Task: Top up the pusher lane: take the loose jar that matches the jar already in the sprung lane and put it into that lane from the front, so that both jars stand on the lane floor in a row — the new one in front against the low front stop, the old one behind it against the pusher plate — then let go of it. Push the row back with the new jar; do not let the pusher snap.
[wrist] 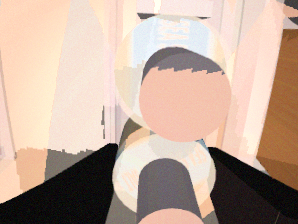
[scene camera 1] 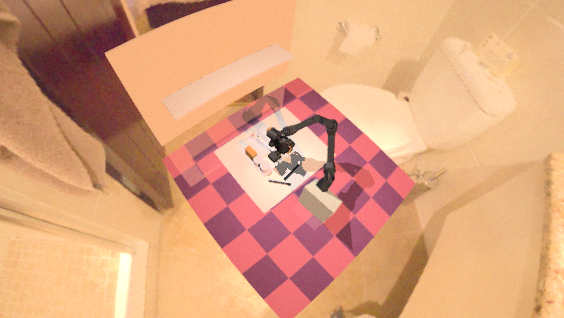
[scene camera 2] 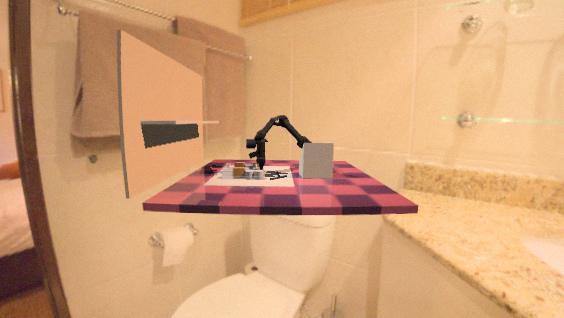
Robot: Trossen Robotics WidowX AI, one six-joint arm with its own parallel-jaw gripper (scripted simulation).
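Observation:
What you'd see in the pictures is my gripper, along with a peach wall panel.

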